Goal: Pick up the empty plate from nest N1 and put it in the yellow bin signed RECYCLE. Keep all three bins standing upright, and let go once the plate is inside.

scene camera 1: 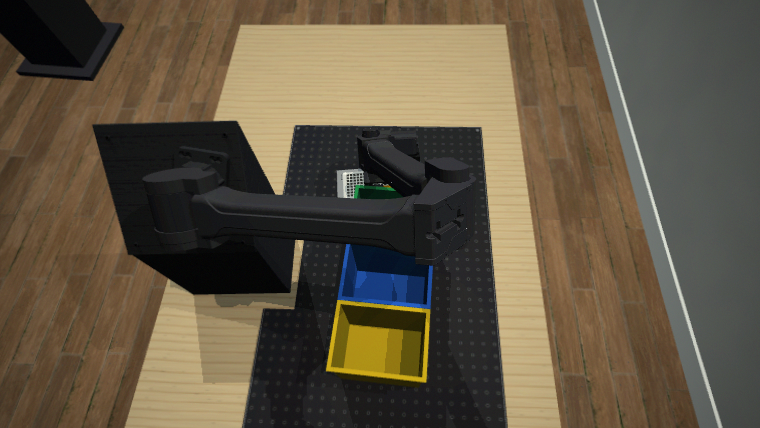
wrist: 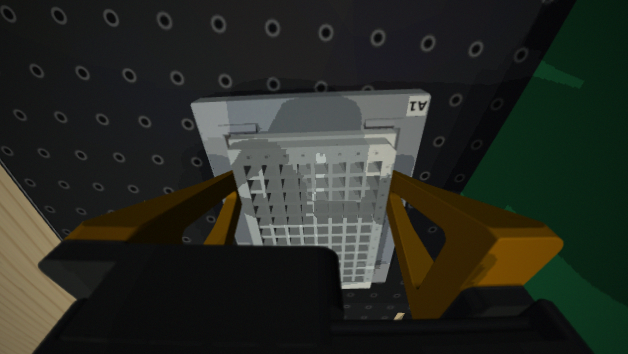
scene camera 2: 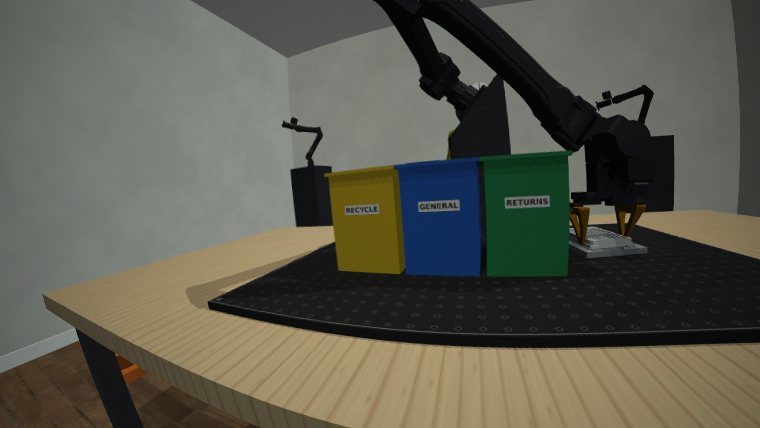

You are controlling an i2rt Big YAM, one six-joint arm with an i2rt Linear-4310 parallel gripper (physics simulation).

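Where they show: gripper, between the fingertips: (scene camera 1: 380, 185) (wrist: 313, 177) (scene camera 2: 602, 243); arm's base, origin of its link: (scene camera 1: 204, 183) (scene camera 2: 475, 106).
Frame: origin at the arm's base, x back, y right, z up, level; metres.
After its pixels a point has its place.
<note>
The pale gridded plate (scene camera 1: 355, 182) @(z -0.340, x -0.201, y -0.231 m) (scene camera 2: 603, 233) @(z -0.338, x -0.238, y -0.247 m) (wrist: 310, 215) @(z -0.337, x -0.249, y -0.233 m) lies level in a grey-white nest (scene camera 2: 638, 249) @(z -0.354, x -0.304, y -0.283 m) (wrist: 320, 112) @(z -0.352, x -0.306, y -0.237 m) whose corner reads A1. My gripper (scene camera 2: 604, 238) @(z -0.351, x -0.267, y -0.234 m) (wrist: 313, 177) @(z -0.351, x -0.267, y -0.234 m) points down over it, its orange fingers against the plate's two long sides, shut on the plate. In the scene camera 1 view the arm hides most of the gripper and plate. The yellow RECYCLE bin (scene camera 1: 380, 348) @(z -0.361, x -0.318, y 0.183 m) (scene camera 2: 366, 239) @(z -0.303, x -0.409, y 0.189 m) stands upright at the far end of the row; its inside shows no plate.
The blue GENERAL bin (scene camera 1: 385, 284) @(z -0.361, x -0.312, y 0.034 m) (scene camera 2: 442, 241) @(z -0.307, x -0.407, y 0.060 m) stands upright beside the yellow one. The green RETURNS bin (scene camera 1: 374, 192) @(z -0.198, x -0.273, y -0.124 m) (scene camera 2: 526, 236) @(z -0.302, x -0.406, y -0.066 m) (wrist: 585, 145) @(z -0.320, x -0.319, y -0.127 m) stands upright between the blue bin and the nest, close to one finger. The arm spans over the green and blue bins.
</note>
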